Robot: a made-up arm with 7 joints. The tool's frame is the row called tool.
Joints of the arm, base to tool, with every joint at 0 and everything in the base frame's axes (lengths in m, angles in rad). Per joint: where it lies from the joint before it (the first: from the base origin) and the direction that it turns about. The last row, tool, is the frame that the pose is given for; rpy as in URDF.
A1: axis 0 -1 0 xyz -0.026 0.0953 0.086
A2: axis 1 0 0 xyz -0.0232 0.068 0.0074
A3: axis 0 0 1 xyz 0.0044 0.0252 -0.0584
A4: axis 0 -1 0 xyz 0.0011 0.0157 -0.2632
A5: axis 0 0 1 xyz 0.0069 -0.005 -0.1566
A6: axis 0 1 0 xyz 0.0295 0.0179 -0.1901
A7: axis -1 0 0 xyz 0.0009 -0.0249 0.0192
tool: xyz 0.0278 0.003 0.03 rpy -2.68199 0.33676 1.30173
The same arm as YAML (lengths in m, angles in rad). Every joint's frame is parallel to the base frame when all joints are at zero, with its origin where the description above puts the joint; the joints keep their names.
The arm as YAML. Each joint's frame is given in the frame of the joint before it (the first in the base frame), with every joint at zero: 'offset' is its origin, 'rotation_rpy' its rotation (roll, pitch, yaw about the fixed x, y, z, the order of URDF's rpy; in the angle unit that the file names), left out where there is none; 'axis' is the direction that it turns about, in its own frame. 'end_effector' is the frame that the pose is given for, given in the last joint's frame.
length_unit: m
angle_unit: rad
chain:
  - id: A1
    offset: [-0.026, 0.0953, 0.086]
    axis: [0.0, -1.0, 0.0]
  - id: A2
    offset: [-0.0232, 0.068, 0.0074]
    axis: [1.0, 0.0, 0.0]
  - id: A3
    offset: [0.0044, 0.0252, -0.0584]
    axis: [0.0, 0.0, 1.0]
  - id: A4
    offset: [0.0011, 0.0157, -0.2632]
    axis: [0.0, -1.0, 0.0]
  - id: A5
    offset: [0.0069, -0.005, -0.1566]
    axis: [0.0, 0.0, 1.0]
  - id: A6
    offset: [0.0295, 0.0179, -0.1901]
    axis: [0.0, 1.0, 0.0]
  - id: A7
    offset: [0.0009, -0.0249, 0.0192]
    axis: [-1.0, 0.0, 0.0]
end_effector:
  offset: [0.0278, 0.003, 0.03]
  rotation_rpy: [-2.682, 0.3368, 1.3017]

